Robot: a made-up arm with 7 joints.
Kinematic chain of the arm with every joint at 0, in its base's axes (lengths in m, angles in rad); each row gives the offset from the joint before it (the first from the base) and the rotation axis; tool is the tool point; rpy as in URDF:
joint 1: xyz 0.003 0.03 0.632 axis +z
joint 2: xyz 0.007 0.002 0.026 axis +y
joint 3: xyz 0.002 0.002 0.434 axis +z
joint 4: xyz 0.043 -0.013 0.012 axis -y
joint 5: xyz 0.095 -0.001 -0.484 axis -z
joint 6: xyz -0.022 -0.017 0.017 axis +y
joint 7: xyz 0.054 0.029 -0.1 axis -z
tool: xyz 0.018 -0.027 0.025 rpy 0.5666 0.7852 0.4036
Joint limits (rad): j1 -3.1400..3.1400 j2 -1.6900..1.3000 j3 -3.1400..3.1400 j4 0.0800..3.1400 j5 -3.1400..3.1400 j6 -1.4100..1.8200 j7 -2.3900..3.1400
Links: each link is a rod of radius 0.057 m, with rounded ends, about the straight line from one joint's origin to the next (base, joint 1, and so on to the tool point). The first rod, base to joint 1, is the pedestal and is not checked.
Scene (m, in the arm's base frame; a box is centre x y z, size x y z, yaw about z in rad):
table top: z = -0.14
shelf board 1: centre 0.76 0.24 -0 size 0.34 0.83 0.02 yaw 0.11
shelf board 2: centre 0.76 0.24 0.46 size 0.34 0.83 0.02 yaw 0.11
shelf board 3: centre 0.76 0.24 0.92 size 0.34 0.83 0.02 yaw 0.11
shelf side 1: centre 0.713 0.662 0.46 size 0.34 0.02 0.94 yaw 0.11
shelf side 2: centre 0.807 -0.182 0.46 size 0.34 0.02 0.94 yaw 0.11
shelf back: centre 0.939 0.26 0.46 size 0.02 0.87 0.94 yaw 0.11
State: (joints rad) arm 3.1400 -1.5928 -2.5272 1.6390 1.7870 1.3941 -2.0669
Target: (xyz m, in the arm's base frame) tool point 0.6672 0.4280 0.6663
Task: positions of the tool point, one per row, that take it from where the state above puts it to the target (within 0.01 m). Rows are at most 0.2 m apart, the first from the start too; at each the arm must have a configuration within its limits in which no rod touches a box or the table.
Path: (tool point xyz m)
1: 0.4988 0.4005 0.1937
2: 0.3720 0.3797 0.2066
3: 0.4450 0.4011 0.3708
4: 0.4660 0.4042 0.5313
5: 0.4371 0.4026 0.6663
6: 0.5566 0.4227 0.6694
7: 0.6672 0.4280 0.6662

